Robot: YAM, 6 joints.
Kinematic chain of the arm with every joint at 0, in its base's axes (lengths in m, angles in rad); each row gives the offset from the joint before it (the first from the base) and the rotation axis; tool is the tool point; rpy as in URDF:
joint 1: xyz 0 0 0.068 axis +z
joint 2: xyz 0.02 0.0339 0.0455 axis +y
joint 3: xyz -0.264 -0.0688 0 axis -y
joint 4: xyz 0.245 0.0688 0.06 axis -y
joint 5: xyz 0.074 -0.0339 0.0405 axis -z
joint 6: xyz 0.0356 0 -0.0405 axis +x
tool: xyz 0 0 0 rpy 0 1.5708 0
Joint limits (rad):
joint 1: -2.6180..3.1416
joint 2: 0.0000..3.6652
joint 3: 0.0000..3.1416
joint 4: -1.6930..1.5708
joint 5: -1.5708..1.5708
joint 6: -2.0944..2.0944
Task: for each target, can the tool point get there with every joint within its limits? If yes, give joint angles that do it. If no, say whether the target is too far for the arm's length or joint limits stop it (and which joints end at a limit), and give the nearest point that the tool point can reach.
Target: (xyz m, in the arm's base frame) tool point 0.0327 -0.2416 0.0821
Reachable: yes | joints -1.3271 1.6918 0.4486 0.2689 0.8422 -1.4797
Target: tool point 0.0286 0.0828 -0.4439
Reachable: no: joint limits stop it (at a limit: joint 2) | nearest point 0.0394 0.1139 -0.3569 | short by 0.093 m
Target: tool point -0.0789 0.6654 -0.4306
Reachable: no: too far | nearest point -0.0597 0.5038 -0.2715 | short by 0.228 m
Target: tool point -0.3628 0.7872 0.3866
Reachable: no: too far | nearest point -0.2577 0.5591 0.3056 | short by 0.264 m
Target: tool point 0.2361 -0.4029 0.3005
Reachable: yes | joints -1.1107 2.0174 1.7223 -0.1409 -1.1591 -0.0870
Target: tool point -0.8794 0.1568 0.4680
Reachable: no: too far | nearest point -0.5906 0.1053 0.3489 | short by 0.317 m
